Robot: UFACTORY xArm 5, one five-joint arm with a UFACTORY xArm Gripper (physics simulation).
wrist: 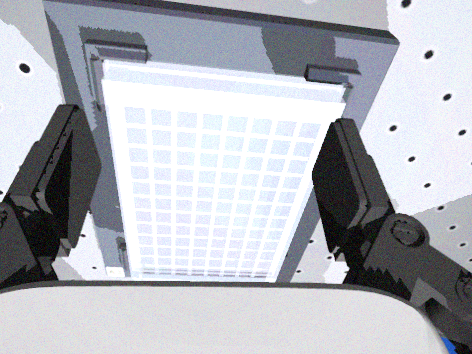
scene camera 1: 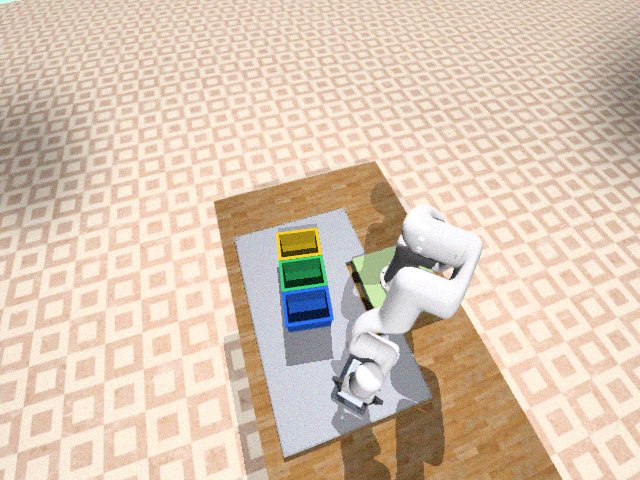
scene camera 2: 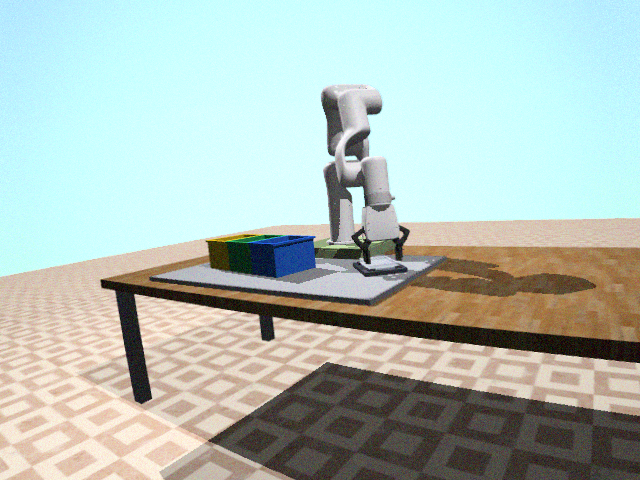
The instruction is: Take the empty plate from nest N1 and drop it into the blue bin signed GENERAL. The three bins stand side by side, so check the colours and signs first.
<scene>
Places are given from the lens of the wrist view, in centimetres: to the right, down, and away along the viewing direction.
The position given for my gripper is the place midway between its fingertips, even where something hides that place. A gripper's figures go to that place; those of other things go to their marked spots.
my gripper [wrist: 210, 141]: -1, -1, 12
clear gridded plate [wrist: 214, 165]: -1, 0, 13
dark grey nest [wrist: 276, 44]: 1, -5, 12
</scene>
